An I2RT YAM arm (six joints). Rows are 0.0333 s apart.
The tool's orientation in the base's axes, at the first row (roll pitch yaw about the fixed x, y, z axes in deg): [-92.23 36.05 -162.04]
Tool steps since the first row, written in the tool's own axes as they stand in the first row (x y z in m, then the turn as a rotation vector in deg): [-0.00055 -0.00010 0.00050 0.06 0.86 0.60]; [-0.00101 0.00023 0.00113 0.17 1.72 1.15]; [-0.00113 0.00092 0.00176 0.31 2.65 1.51]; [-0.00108 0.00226 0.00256 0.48 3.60 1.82]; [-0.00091 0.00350 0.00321 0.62 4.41 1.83]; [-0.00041 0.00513 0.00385 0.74 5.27 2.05]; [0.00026 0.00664 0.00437 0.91 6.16 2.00]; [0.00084 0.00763 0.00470 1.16 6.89 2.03]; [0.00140 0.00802 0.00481 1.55 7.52 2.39]
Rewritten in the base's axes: [0.00053 -0.00036 0.00039 0.62 -0.39 -0.75]; [0.00128 -0.00076 0.00037 1.19 -0.75 -1.53]; [0.00195 -0.00118 -0.00013 1.71 -0.92 -2.37]; [0.00291 -0.00165 -0.00127 2.20 -1.05 -3.25]; [0.00367 -0.00204 -0.00239 2.54 -0.92 -3.99]; [0.00439 -0.00241 -0.00402 2.99 -0.97 -4.76]; [0.00488 -0.00274 -0.00565 3.33 -0.77 -5.58]; [0.00508 -0.00298 -0.00681 3.55 -0.70 -6.31]; [0.00490 -0.00314 -0.00745 3.71 -1.00 -7.06]
